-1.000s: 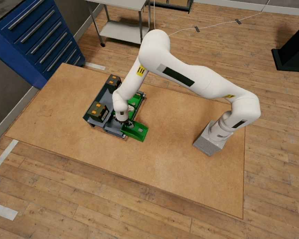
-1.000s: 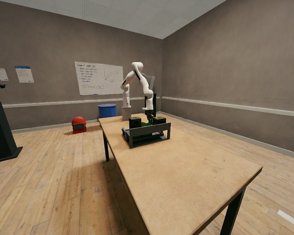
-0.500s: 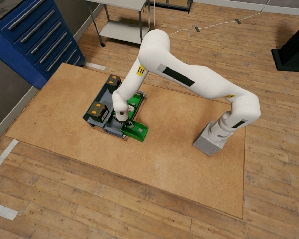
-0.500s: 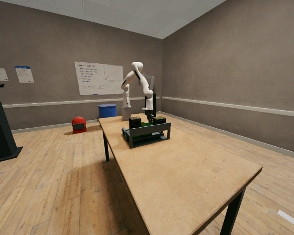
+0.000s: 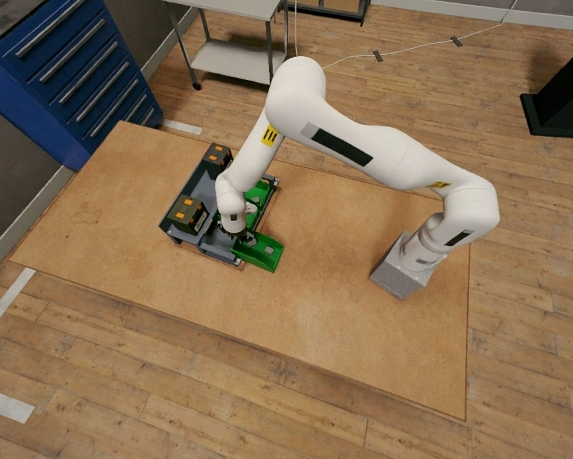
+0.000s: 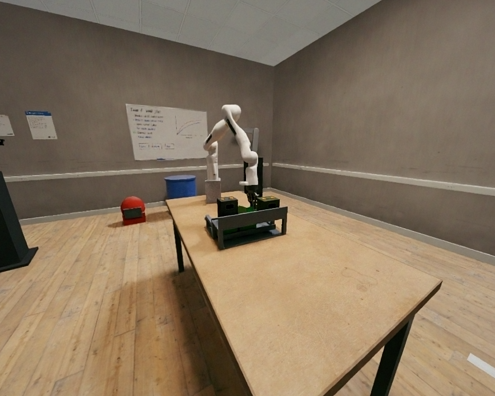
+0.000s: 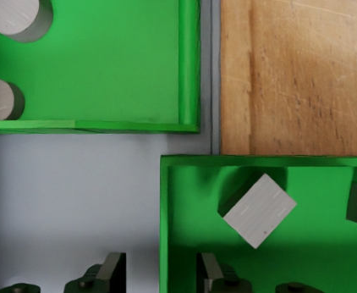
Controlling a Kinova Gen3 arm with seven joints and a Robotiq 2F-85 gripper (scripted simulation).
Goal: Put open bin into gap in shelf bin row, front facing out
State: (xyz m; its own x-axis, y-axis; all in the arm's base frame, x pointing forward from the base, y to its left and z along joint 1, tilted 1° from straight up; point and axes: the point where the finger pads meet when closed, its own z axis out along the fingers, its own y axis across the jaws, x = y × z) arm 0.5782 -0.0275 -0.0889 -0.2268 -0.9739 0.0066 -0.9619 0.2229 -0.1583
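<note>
Now: hand 70 mm above the grey part, 40 mm past it and 10 mm to the left of it. Round my hand: grey shelf 130 mm to the right, 80 mm ahead, 30 mm below.
</note>
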